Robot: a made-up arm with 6 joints.
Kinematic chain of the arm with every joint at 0, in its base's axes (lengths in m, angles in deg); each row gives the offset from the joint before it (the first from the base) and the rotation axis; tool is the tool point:
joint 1: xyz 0 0 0.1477 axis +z
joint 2: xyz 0 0 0 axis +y
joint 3: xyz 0 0 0.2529 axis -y
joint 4: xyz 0 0 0 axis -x
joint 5: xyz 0.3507 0 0 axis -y
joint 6: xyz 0 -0.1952 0 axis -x
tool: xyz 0 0 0
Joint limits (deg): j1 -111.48..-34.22 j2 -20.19..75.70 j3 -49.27..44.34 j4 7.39..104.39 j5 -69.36..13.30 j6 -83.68..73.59
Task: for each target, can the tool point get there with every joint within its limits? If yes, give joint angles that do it. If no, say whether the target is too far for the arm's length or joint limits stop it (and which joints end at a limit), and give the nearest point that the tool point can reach.
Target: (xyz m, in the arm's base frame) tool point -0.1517 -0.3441 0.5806
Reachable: yes | joints -86.40 4.55 20.04 27.60 -33.96 6.33
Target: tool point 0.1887 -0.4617 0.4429
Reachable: yes | joints -47.17 26.41 23.69 25.97 -26.80 45.46
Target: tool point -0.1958 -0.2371 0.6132
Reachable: yes | joints -98.25 -8.20 9.83 35.07 -60.57 -35.11
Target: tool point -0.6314 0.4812 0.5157
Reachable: no: too far | nearest point -0.1862 0.0468 0.7202 | short by 0.655 m
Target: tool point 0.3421 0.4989 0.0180
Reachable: no: joint limits stop it (at a limit: joint 1, joint 2, joint 3, joint 4) | nearest point 0.1918 -0.0718 -0.1856 | short by 0.624 m
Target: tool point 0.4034 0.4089 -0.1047
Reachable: no: joint limits stop it (at a limit: joint 1, joint 2, joint 3, joint 4) | nearest point 0.1918 -0.0718 -0.1856 | short by 0.531 m
